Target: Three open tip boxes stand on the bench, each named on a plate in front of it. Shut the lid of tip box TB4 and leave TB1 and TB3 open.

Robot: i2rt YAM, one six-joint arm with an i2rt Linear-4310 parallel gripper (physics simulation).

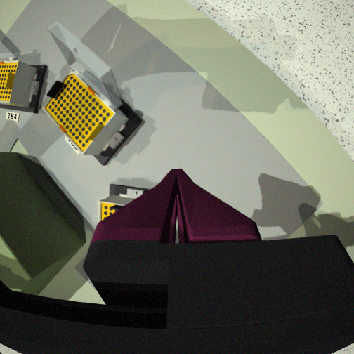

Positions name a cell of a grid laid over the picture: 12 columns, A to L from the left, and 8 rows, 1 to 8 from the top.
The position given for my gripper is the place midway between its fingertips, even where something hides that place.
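Visible: my gripper (F5), together with a grey mat (G3) and a dark base (E3).
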